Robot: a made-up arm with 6 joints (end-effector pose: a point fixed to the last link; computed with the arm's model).
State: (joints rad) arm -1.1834 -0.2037 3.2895 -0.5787 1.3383 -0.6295
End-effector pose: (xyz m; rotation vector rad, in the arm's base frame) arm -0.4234 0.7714 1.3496 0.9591 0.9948 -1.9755
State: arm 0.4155 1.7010 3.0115 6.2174 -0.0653 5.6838
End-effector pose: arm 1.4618 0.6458 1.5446 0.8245 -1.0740 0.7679
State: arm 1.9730 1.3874 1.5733 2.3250 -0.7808 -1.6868
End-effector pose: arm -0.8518 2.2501 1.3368 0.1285 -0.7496 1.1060
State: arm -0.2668 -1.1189 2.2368 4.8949 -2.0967 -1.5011
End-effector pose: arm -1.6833 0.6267 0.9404 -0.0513 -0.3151 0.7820
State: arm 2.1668 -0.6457 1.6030 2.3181 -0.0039 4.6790
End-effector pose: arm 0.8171 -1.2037 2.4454 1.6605 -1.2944 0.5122
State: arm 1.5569 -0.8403 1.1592 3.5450 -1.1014 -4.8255
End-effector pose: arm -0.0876 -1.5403 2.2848 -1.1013 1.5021 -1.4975
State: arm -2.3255 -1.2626 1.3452 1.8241 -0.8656 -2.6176
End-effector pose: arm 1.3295 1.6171 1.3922 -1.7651 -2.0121 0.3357
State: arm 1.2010 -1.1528 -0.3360 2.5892 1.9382 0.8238
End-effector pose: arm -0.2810 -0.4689 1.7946 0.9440 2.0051 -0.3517
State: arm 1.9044 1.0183 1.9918 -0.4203 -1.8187 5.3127
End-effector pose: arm -0.6441 1.6301 2.0387 -0.2650 1.5473 1.5461
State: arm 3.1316 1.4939 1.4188 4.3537 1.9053 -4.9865
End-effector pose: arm -2.2947 0.1901 0.7991 -0.1156 0.3188 1.1591
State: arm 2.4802 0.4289 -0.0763 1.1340 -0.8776 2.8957
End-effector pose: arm -1.1992 1.1003 1.4827 0.8816 1.4104 0.5724
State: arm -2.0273 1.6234 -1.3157 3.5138 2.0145 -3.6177
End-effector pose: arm -0.3686 -0.6098 0.4177 -0.8359 -1.5300 -1.4262
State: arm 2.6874 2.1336 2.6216 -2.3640 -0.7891 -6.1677
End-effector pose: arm -1.8777 0.8121 0.6419 -0.3415 -1.7521 -1.3155
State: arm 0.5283 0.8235 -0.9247 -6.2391 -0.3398 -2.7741
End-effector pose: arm 0.9033 0.5240 0.5122 1.1249 0.7711 -2.0689
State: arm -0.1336 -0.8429 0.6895 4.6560 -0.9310 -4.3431
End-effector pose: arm -0.9613 0.2819 2.5357 -1.0481 -1.5214 0.4225
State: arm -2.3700 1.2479 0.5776 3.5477 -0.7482 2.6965
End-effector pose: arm -1.6736 -1.6988 0.6738 0.0424 -0.1572 -2.0918
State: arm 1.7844 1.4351 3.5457 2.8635 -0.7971 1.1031
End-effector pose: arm -0.1127 0.6946 1.5443 -0.9840 0.3485 -1.1729
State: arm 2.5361 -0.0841 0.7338 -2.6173 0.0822 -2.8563
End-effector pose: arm -0.5277 0.3748 2.8663 0.5183 -1.1093 1.9438
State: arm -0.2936 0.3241 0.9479 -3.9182 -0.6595 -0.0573
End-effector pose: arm 1.1790 -0.4412 2.7217 -1.9077 0.2578 -1.5984
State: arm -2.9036 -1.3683 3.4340 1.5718 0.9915 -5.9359
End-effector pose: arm 0.9244 0.0615 -0.0333 0.0252 0.7650 -1.1962
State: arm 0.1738 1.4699 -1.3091 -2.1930 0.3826 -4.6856
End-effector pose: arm 0.5450 0.0375 0.3006 -0.5961 2.6623 -0.8830
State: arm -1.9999 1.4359 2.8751 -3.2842 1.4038 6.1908
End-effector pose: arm -0.6456 -1.4748 1.7273 -1.8567 2.4822 -0.1721
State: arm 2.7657 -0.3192 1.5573 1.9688 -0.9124 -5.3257
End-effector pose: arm 0.7808 -0.1600 2.7998 -0.4426 -0.6649 0.4208
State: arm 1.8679 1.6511 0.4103 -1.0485 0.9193 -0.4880
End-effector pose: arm -0.4693 1.9776 -0.3087 0.5018 0.7775 0.7343
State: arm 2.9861 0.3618 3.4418 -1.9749 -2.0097 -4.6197
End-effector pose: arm 0.1580 -0.1840 1.7222 -1.3739 2.4926 0.5313
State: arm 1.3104 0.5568 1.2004 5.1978 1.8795 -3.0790
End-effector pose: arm 0.5028 1.2685 2.4796 -0.8838 0.1931 -0.8260
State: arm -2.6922 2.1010 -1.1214 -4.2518 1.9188 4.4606
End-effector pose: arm -0.3715 -0.3559 -0.0447 -2.1937 1.9154 -0.9403
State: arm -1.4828 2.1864 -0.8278 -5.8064 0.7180 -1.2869
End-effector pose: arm 0.0804 -0.2621 -0.5223 -2.4238 -1.3061 1.3742
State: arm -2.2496 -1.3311 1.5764 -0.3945 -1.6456 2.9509
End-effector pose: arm 1.3042 1.5013 1.1787 1.2632 -1.5149 0.4684
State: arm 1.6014 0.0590 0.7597 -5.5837 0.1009 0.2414
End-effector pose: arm -0.0404 0.9180 2.8122 -0.1042 -1.2441 1.0968
